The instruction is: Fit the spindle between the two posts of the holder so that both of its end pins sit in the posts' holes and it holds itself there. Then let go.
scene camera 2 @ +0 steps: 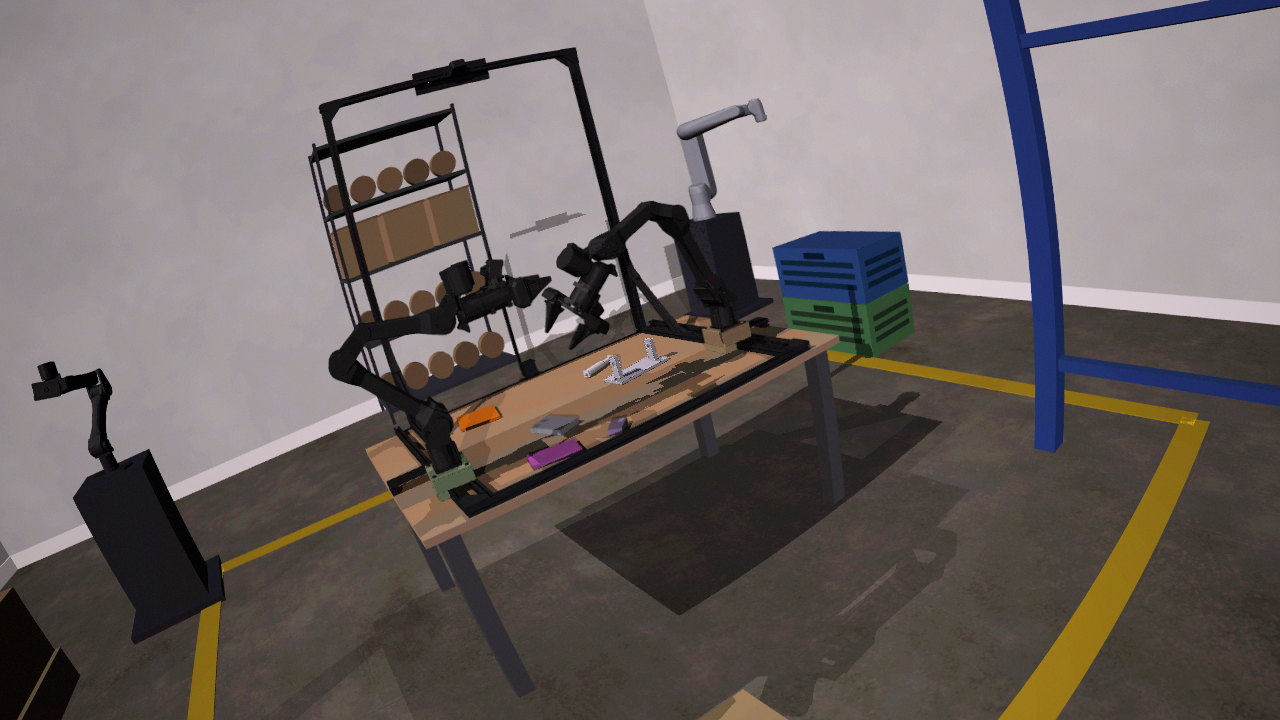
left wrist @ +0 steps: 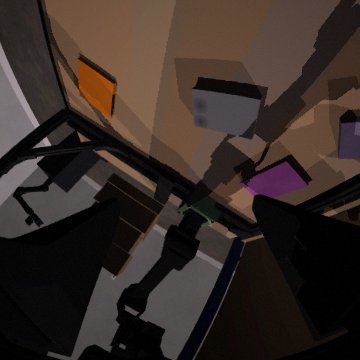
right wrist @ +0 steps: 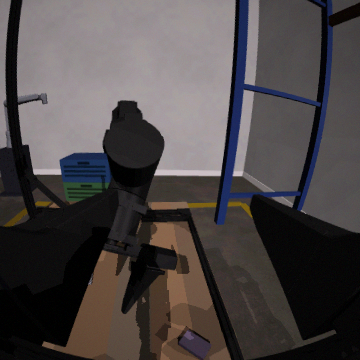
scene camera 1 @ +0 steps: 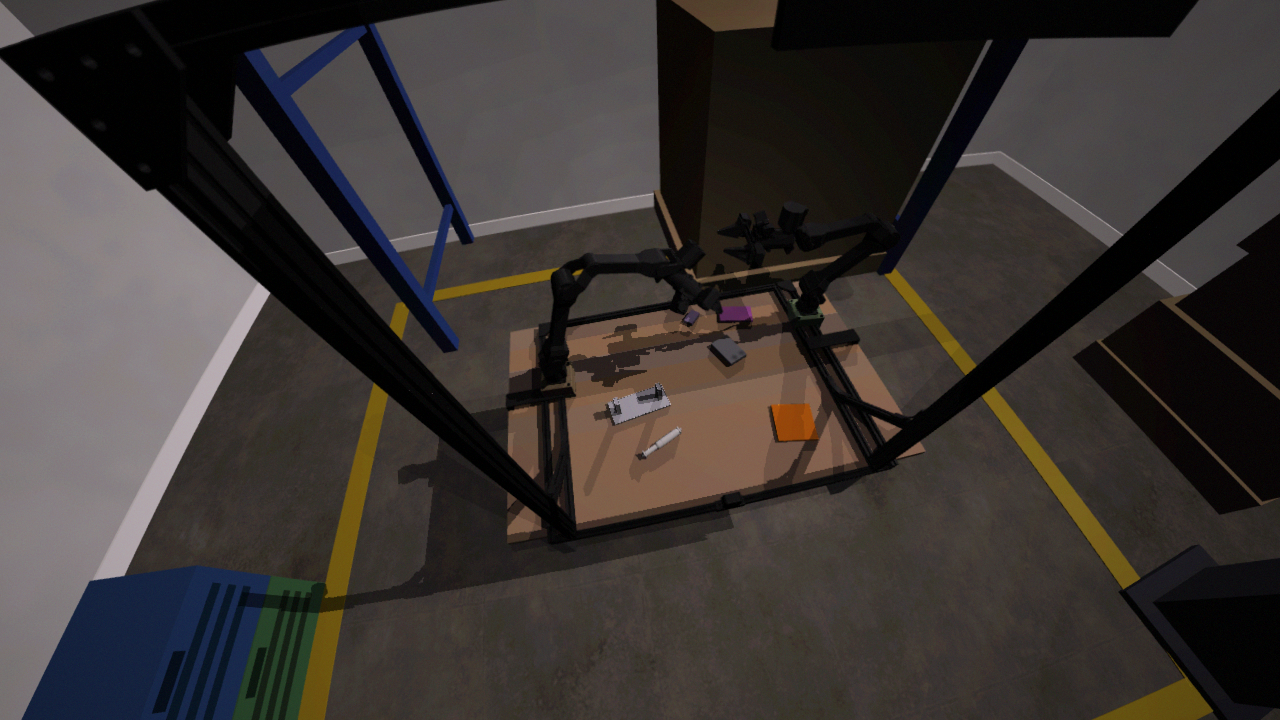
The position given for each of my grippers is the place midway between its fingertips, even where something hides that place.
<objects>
My left gripper [scene camera 2: 557, 341] is open, with nothing in its grasp. My right gripper [scene camera 2: 544, 277] is open, with nothing in its grasp.
</objects>
